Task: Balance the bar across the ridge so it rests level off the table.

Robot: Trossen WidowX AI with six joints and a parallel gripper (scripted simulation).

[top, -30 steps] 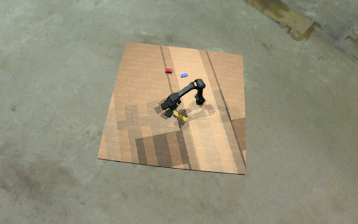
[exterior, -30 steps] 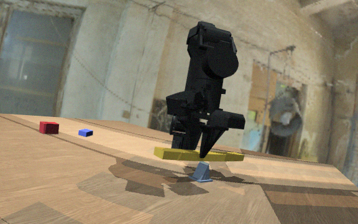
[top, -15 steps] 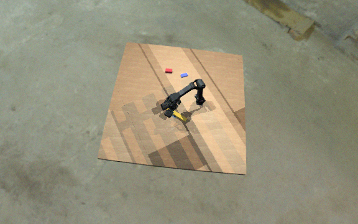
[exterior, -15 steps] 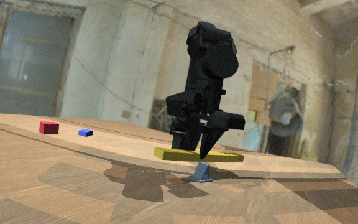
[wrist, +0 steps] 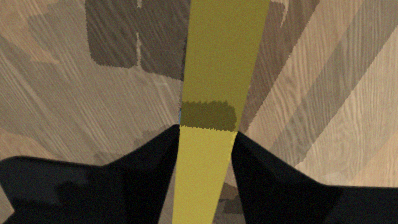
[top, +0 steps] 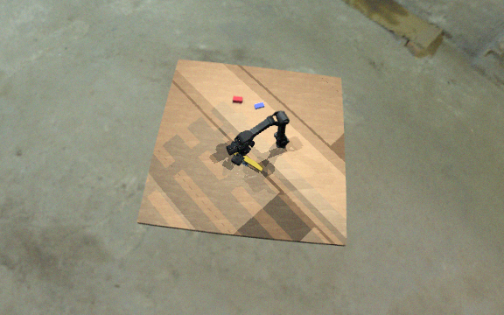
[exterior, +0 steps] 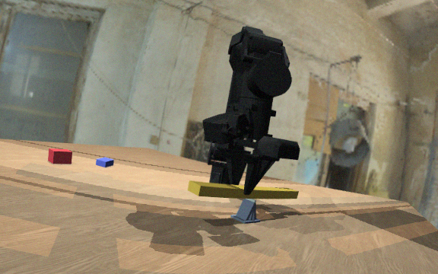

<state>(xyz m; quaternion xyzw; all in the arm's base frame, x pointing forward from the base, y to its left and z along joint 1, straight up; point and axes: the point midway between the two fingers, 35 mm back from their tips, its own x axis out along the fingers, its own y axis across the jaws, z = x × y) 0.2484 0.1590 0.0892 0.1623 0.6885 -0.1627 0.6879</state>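
Right now my gripper tip is 3 cm past the yellow bar and 1 cm to the right of it. Also, from my gripper tip: blue block 7 cm behind, 44 cm to the right, 5 cm below; red block 9 cm ahead, 47 cm to the right, 4 cm below.
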